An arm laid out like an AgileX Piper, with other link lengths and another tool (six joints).
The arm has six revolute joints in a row. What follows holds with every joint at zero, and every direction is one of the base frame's.
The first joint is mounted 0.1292 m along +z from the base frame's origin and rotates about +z.
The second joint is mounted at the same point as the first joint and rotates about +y.
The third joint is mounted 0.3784 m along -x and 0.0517 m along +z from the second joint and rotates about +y.
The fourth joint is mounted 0.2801 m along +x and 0.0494 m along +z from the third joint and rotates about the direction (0.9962, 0, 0.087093).
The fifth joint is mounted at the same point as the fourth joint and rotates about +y.
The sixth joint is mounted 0.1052 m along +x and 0.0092 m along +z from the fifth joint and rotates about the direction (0.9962, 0, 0.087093).
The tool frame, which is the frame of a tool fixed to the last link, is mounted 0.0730 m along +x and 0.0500 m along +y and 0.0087 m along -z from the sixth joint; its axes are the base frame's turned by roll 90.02, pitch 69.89 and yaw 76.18 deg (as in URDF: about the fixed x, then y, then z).
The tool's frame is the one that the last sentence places.
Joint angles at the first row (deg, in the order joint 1, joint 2, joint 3, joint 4, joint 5, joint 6):
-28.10 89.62 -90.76 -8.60 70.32 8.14
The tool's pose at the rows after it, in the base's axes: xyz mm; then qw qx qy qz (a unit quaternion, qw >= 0):
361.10 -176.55 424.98 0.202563 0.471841 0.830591 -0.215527
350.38 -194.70 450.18 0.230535 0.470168 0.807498 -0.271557
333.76 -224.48 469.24 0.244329 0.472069 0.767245 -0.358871
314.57 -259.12 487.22 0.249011 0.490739 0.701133 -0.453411
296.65 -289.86 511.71 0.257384 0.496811 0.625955 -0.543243
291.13 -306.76 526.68 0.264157 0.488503 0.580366 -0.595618
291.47 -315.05 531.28 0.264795 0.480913 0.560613 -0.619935
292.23 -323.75 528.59 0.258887 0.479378 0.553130 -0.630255
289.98 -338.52 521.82 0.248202 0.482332 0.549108 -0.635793
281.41 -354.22 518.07 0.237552 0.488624 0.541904 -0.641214
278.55 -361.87 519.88 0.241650 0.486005 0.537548 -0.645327
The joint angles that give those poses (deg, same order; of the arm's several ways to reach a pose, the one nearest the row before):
-28.09 88.83 -95.22 -12.25 70.87 8.14
-28.10 88.11 -98.63 -18.99 71.38 8.14
-28.10 87.79 -100.49 -30.17 71.42 9.53
-28.10 87.79 -100.73 -44.23 71.51 14.88
-28.19 88.16 -100.97 -58.42 71.52 20.04
-28.19 88.94 -101.06 -67.11 71.04 22.92
-28.19 89.73 -101.06 -71.20 70.84 24.22
-28.91 90.67 -101.06 -72.66 70.64 24.86
-30.90 91.82 -101.06 -72.90 69.79 25.22
-33.43 92.51 -101.06 -73.02 68.85 25.45
-34.63 92.63 -101.06 -73.51 67.29 25.60

